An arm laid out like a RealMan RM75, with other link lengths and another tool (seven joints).
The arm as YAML. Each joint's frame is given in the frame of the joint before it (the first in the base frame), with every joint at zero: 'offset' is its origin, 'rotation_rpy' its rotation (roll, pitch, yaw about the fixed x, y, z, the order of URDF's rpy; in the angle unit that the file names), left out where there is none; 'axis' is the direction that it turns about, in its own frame. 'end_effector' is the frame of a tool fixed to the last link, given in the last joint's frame.
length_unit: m
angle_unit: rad
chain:
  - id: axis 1
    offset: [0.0, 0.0, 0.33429]
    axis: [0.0, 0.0, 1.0]
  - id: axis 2
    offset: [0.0, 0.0, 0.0]
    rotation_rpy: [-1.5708, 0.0, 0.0]
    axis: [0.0, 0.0, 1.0]
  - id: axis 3
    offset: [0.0, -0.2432, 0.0]
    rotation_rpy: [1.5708, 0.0, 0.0]
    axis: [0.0, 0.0, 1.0]
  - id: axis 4
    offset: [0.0, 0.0, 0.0]
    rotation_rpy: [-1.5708, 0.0, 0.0]
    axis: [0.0, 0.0, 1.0]
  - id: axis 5
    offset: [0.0, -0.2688, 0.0]
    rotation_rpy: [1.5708, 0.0, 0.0]
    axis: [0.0, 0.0, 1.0]
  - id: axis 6
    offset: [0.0, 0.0, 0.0]
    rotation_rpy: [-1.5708, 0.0, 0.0]
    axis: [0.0, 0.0, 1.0]
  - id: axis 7
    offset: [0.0, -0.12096, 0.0]
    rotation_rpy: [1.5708, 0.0, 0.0]
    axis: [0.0, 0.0, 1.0]
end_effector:
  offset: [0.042, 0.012, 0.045]
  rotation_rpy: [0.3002, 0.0, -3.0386]
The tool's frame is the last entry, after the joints.
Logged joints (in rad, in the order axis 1, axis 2, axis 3, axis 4, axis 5, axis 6, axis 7), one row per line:
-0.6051, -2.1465, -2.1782, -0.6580, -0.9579, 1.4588, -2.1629
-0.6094, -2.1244, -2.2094, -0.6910, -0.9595, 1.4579, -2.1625
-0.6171, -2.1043, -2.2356, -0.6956, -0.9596, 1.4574, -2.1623
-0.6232, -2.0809, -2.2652, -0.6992, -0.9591, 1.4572, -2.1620
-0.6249, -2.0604, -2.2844, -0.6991, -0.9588, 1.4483, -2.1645
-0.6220, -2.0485, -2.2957, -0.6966, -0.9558, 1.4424, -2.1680
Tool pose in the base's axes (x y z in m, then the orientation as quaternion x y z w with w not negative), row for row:
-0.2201, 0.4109, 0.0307, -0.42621, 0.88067, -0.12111, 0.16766
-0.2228, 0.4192, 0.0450, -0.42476, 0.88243, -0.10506, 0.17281
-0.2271, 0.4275, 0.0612, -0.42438, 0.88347, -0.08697, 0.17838
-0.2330, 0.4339, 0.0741, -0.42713, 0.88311, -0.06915, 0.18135
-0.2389, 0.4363, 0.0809, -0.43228, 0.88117, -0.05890, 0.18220
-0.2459, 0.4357, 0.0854, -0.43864, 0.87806, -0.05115, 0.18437
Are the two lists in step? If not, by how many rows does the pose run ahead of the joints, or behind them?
The pose runs 1 row ahead of the joints: the pose in row i belongs to the joints in row i + 1.
